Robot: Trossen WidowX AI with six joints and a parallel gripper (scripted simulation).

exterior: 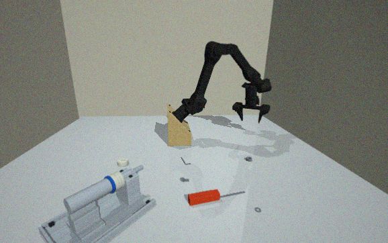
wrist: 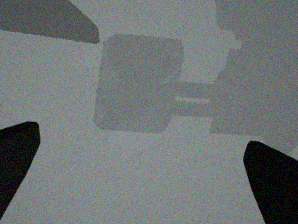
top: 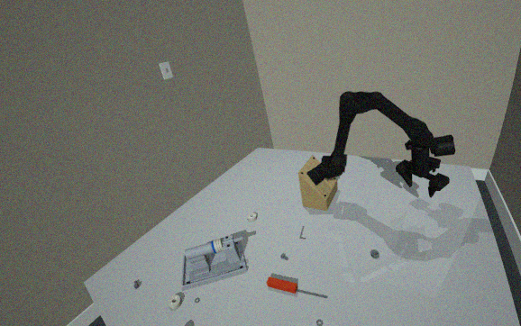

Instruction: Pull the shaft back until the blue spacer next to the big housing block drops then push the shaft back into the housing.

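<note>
Now: gripper tip 560 mm short of the grey shaft, 490 mm to the left of it and 10 mm below it. Also, from my gripper tip: nut 300 mm ahead, 80 mm to the right, 60 mm below; then orange-handled screwdriver 530 mm ahead, 230 mm to the right, 60 mm below; then bolt 460 mm ahead, 330 mm to the right, 70 mm below.
</note>
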